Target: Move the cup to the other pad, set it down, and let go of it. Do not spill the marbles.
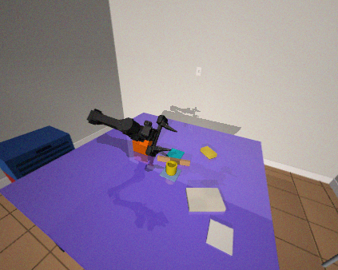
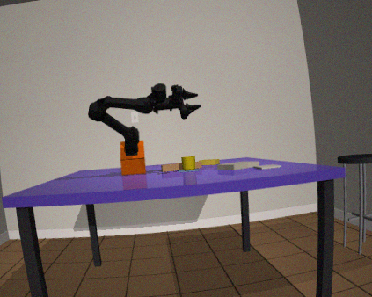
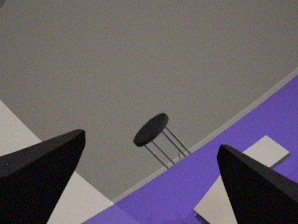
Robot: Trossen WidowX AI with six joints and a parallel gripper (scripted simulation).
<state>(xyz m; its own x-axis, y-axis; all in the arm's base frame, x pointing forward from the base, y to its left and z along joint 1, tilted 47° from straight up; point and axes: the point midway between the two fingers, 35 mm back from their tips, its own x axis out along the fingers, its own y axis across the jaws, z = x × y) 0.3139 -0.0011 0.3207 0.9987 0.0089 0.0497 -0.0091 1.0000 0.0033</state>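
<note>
Now: gripper tip 60 mm past the yellow cup, 130 mm to the right of it and 310 mm above it. Round my gripper tip: wooden plank 80 mm behind, 230 mm to the left, 330 mm below; pale blue pad 60 mm behind, 130 mm to the left, 350 mm below; beige slab 180 mm ahead, 40 mm to the left, 330 mm below.
</note>
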